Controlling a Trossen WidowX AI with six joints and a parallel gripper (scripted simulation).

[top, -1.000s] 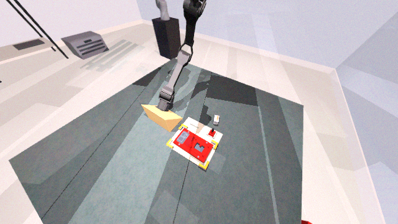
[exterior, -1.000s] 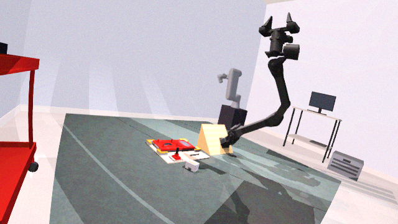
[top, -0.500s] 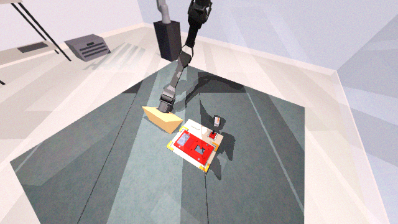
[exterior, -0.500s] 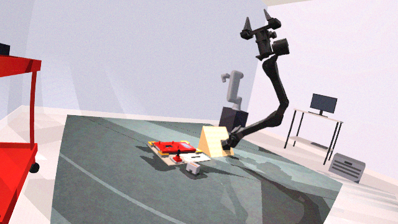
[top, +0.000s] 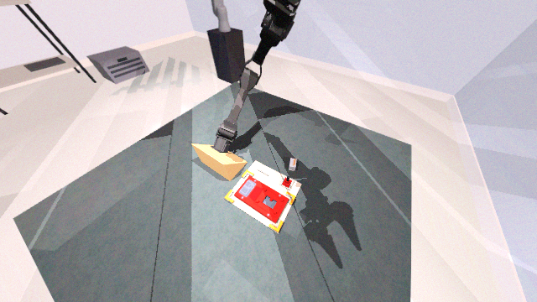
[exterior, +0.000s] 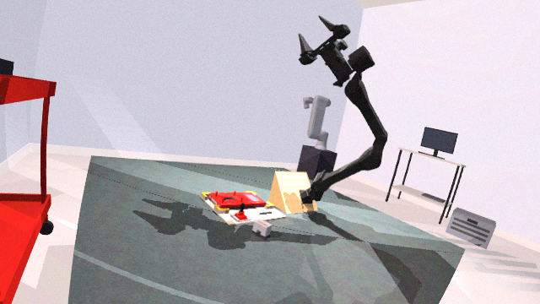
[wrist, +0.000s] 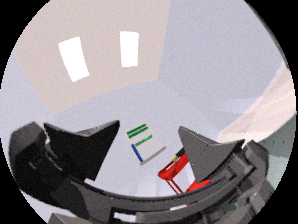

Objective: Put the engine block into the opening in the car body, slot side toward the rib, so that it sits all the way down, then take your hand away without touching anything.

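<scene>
The engine block lies 660 mm below my gripper tip, 50 mm to the left of it and 50 mm ahead of it.
</scene>
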